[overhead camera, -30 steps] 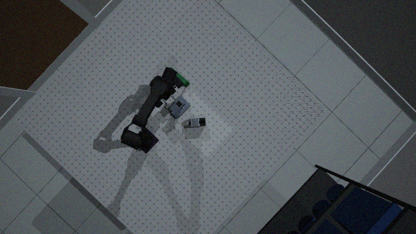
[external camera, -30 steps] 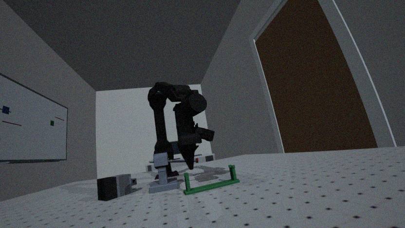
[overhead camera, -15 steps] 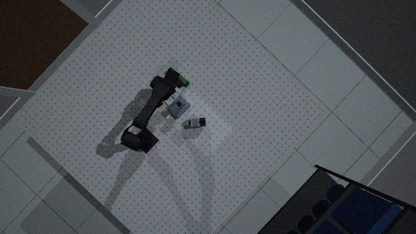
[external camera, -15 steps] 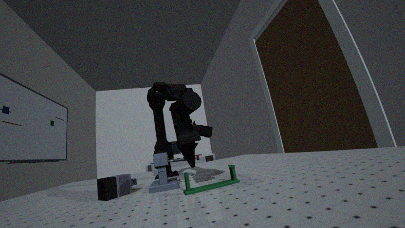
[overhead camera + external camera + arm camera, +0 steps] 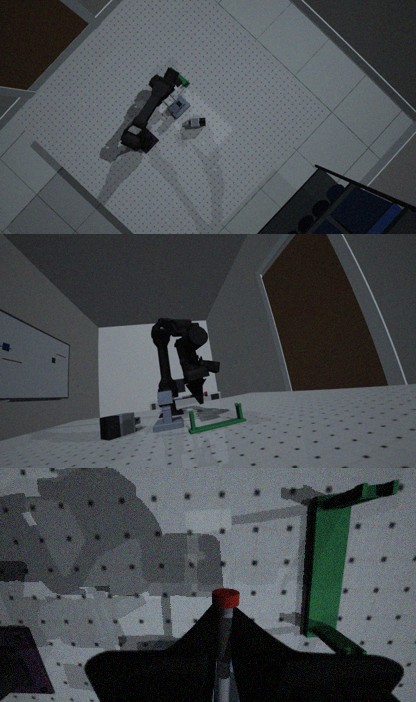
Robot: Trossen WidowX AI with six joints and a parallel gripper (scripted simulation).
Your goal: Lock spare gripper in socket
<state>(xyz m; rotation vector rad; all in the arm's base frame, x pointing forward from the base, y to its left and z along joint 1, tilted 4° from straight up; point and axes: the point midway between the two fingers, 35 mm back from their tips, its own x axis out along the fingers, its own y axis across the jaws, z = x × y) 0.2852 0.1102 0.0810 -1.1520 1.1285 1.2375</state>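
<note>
Now: the green rack 10 cm ahead of my gripper tip, 2 cm to the left of it and 3 cm below it. Also, from my gripper tip: spare gripper (1 cm behind, 24 cm to the right, 2 cm below); then grey mount (1 cm behind, 10 cm to the right).
</note>
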